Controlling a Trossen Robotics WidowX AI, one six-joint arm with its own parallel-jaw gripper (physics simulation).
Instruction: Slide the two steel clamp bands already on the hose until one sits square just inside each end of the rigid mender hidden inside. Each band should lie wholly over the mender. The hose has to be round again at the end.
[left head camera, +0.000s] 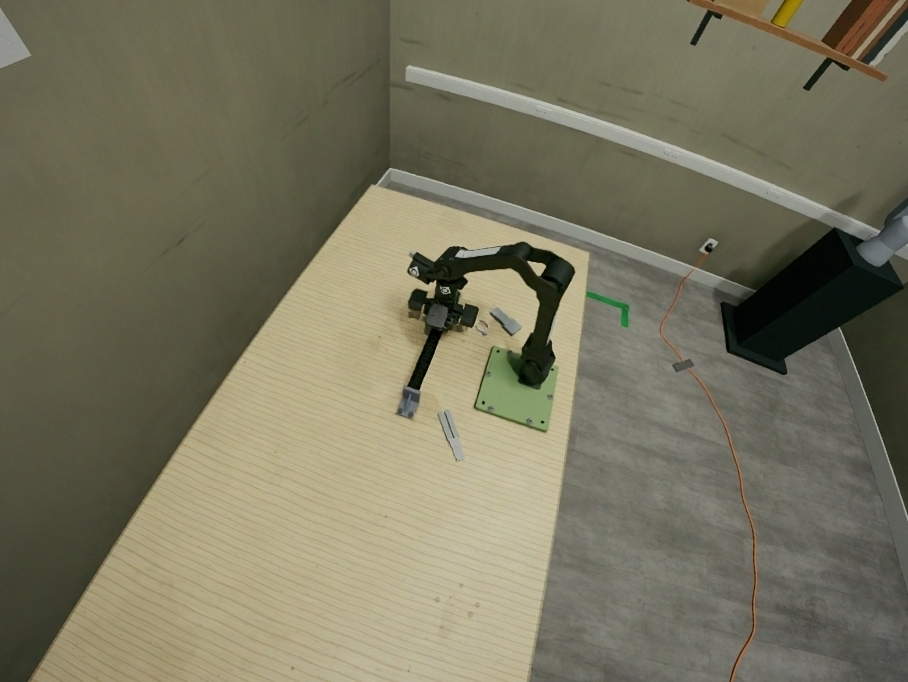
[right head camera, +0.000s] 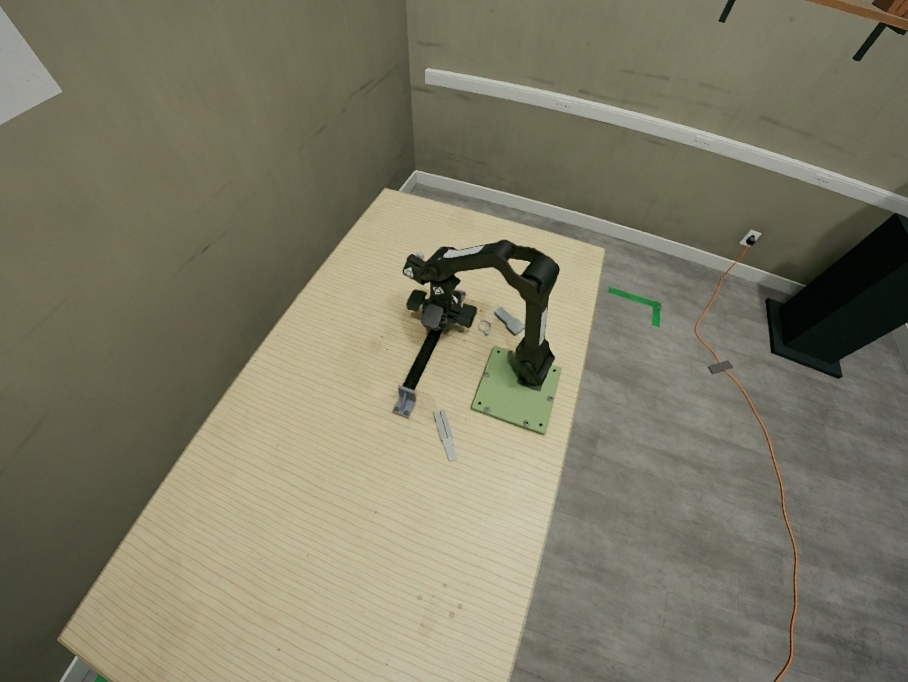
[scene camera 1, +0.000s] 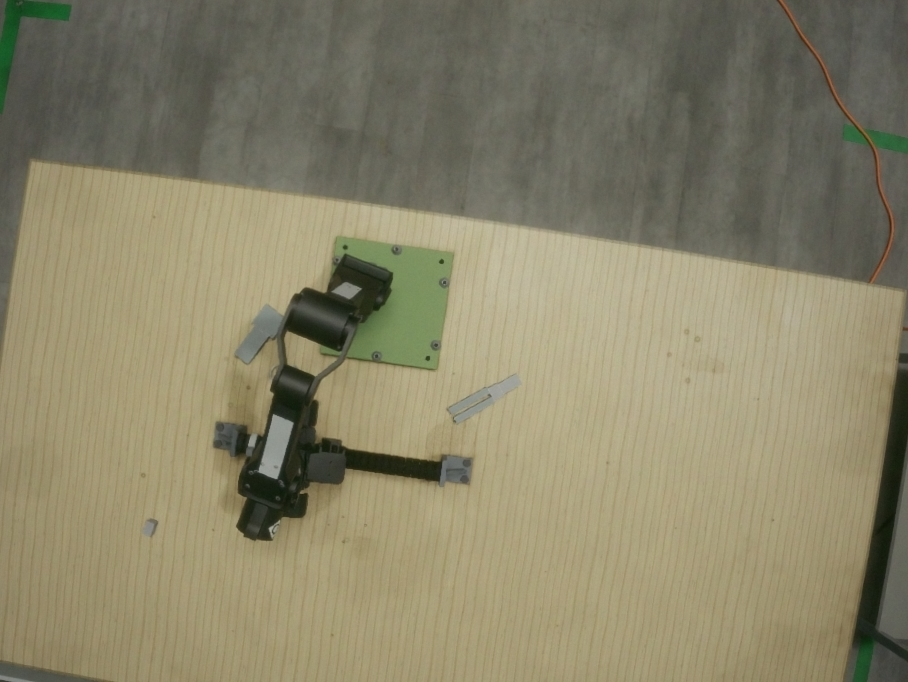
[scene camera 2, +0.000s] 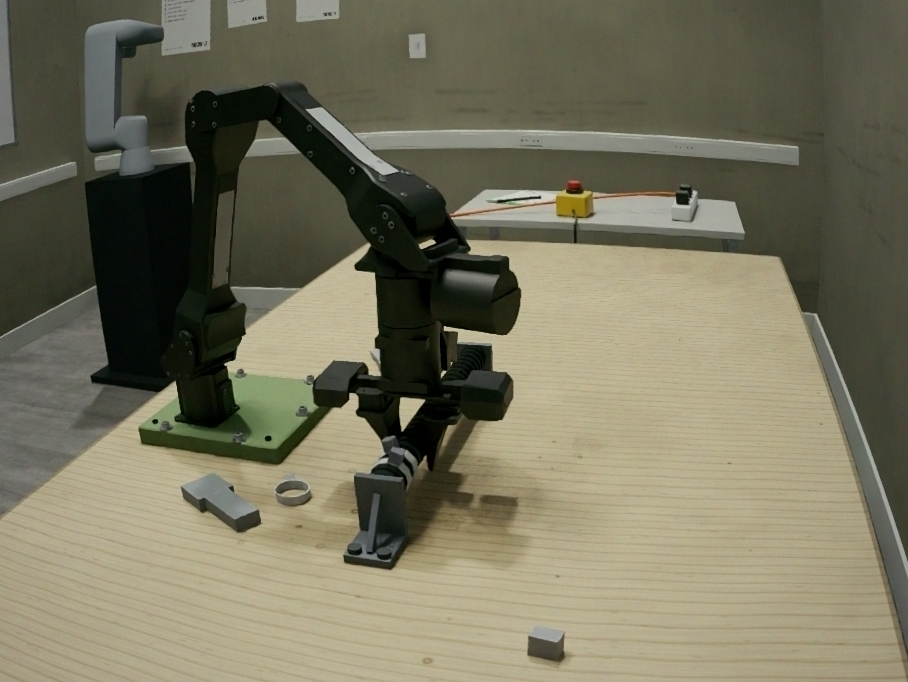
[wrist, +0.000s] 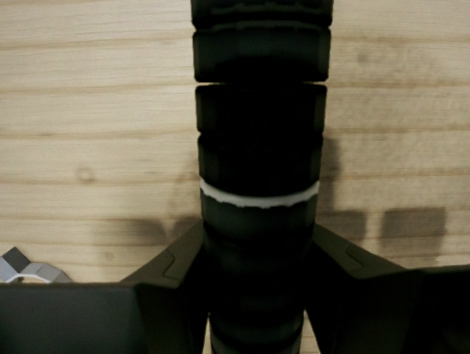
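Note:
The black ribbed hose (left head camera: 425, 359) (right head camera: 420, 359) (scene camera 1: 396, 463) (wrist: 260, 110) runs level above the table. My gripper (scene camera 2: 412, 444) (wrist: 250, 223) is shut on the hose from above, one finger at each side. Two pale steel bands (scene camera 2: 409, 463) stand close together around the hose, between my fingers and the near bracket (scene camera 2: 379, 513) in scene camera 2. In scene camera 1 a band (scene camera 1: 251, 444) shows beside the left bracket (scene camera 1: 226, 436). A thin pale ring line crosses the hose in the wrist view. The mender is hidden, and the gripped section's roundness cannot be judged.
The far bracket (left head camera: 408, 402) (right head camera: 404, 401) (scene camera 1: 456, 469) holds the other hose end. A loose steel ring (scene camera 2: 292, 492) (left head camera: 482, 327) and a grey stepped block (scene camera 2: 220, 501) (scene camera 1: 258, 334) lie near the green base plate (scene camera 1: 411, 323). A forked grey strip (scene camera 1: 484, 398) and small block (scene camera 2: 546, 643) also lie there.

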